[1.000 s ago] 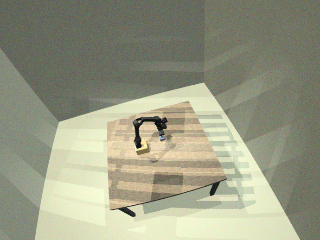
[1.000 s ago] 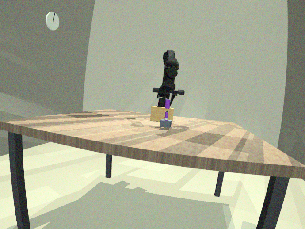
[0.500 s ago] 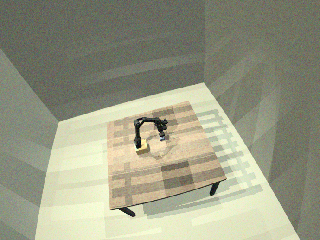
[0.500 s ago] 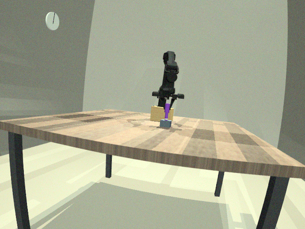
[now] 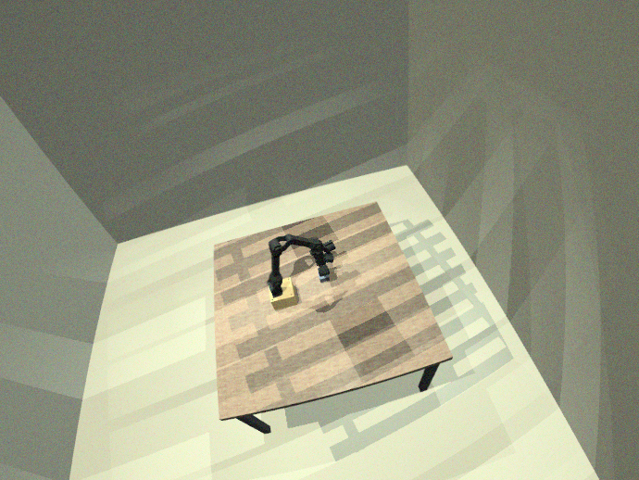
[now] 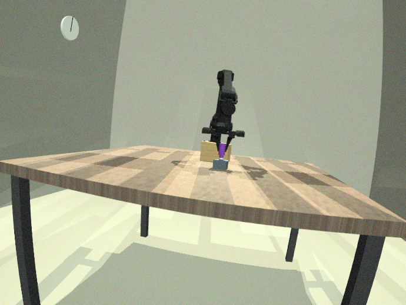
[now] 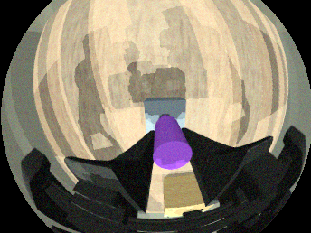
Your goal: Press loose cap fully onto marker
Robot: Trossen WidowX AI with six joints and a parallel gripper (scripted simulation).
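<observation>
My gripper tip is now right at the purple marker. Round my gripper tip: purple cap (10 mm above); then grey-blue holder block (60 mm below).
</observation>
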